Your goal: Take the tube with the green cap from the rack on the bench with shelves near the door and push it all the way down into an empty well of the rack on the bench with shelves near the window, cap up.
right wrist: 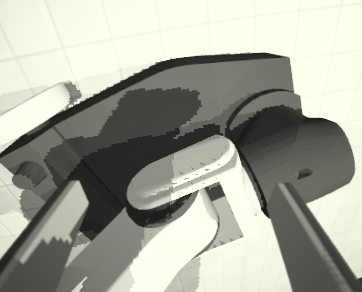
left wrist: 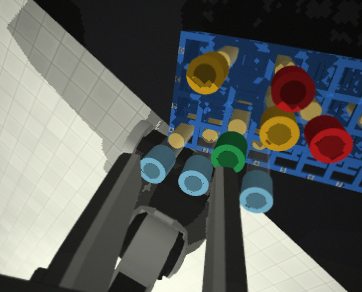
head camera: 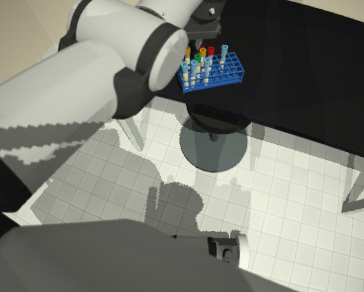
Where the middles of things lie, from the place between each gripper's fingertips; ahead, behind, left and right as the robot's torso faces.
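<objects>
From my left hand, the blue tube rack (head camera: 232, 72) is 5 cm ahead, 5 cm to the right and 12 cm below.
From my right hand, the blue tube rack is 490 mm to the left, 310 mm above and 750 mm ahead.
</objects>
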